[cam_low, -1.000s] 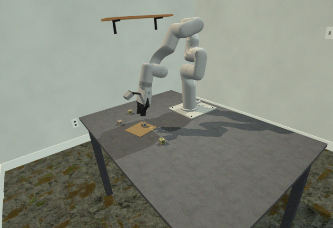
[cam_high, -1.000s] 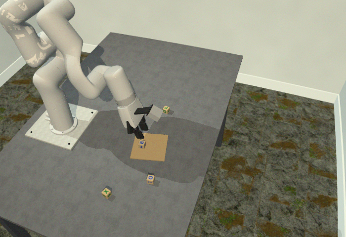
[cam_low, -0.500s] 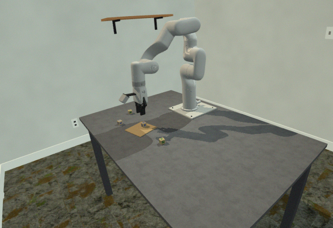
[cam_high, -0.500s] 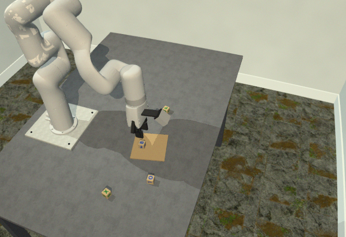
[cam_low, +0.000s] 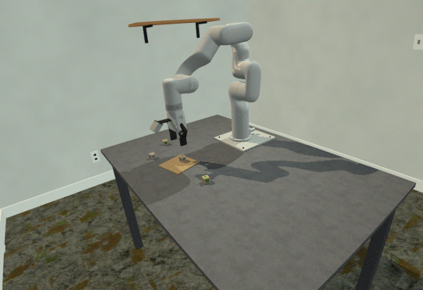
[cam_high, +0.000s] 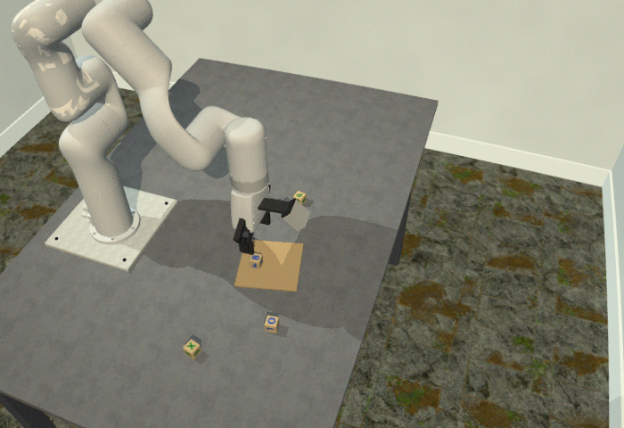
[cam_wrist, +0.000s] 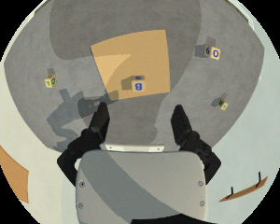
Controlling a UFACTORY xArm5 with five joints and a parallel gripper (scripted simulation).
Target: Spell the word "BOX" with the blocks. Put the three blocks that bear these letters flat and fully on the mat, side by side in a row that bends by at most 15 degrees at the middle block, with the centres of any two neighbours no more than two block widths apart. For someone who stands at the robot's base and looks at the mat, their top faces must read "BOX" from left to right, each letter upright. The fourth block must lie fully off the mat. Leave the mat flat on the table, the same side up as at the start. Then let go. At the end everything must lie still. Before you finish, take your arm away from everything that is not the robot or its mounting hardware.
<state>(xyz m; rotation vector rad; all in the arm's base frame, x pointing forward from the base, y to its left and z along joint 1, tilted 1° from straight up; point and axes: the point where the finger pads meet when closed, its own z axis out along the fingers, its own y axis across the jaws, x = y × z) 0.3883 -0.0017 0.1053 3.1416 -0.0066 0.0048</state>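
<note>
My hand is 10 mm past the B block and 100 mm above it. The rest, counted from my hand: X block (40 mm behind, 250 mm to the right, 100 mm below); then tan mat (20 mm ahead, 10 mm to the left, 110 mm below); then O block (90 mm ahead, 140 mm to the right, 100 mm below).
</note>
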